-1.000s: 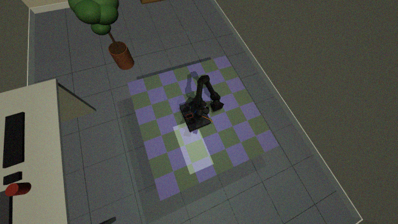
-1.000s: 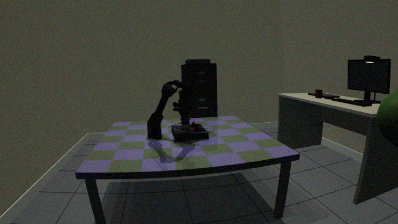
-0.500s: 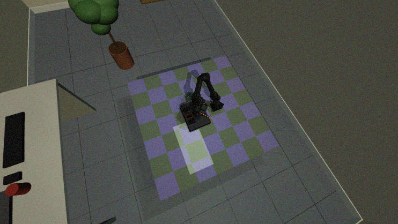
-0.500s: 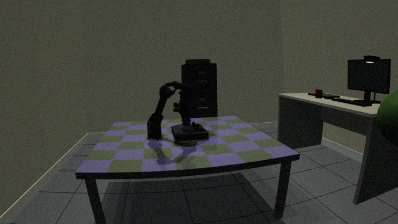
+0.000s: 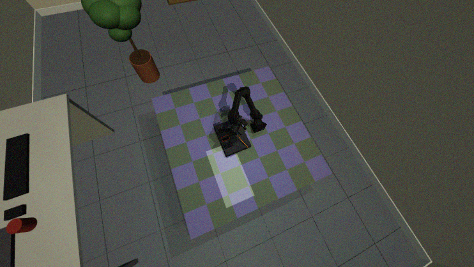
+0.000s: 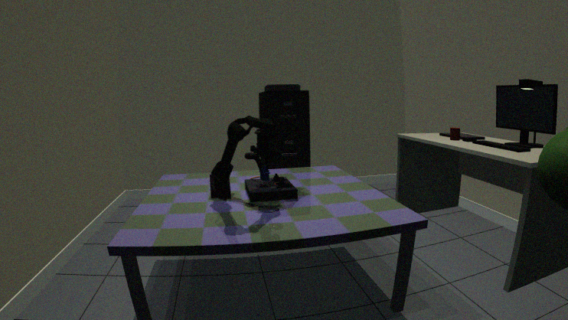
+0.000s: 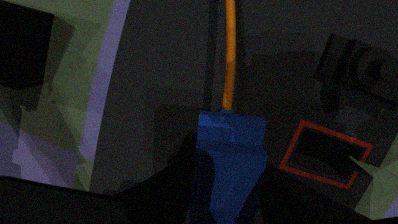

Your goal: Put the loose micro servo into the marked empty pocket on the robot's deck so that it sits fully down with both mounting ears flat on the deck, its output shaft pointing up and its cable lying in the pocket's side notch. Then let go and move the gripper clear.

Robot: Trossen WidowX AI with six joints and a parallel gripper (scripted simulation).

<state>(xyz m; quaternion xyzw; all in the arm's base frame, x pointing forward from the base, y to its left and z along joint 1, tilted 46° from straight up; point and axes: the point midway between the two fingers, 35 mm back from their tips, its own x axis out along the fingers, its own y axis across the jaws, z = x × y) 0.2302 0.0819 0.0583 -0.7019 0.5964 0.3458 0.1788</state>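
Right now the dark deck is 1 cm behind my gripper tip and 10 cm below it.
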